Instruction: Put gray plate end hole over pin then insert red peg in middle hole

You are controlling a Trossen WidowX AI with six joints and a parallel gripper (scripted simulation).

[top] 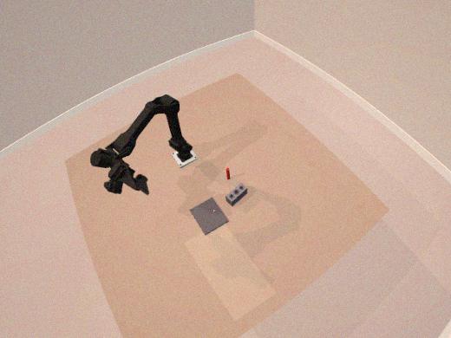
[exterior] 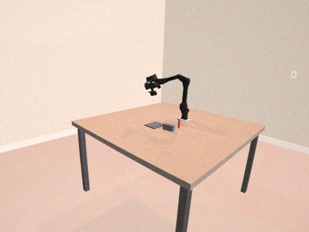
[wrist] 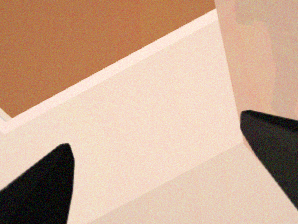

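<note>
Now: gripper tip 330 mm to the right of the gray plate, 270 mm above it and 90 mm short of it. Also, from my gripper tip: red peg (360 mm to the left, 270 mm below, 10 mm behind); then gray base (300 mm below, 190 mm to the left, 90 mm ahead).
</note>
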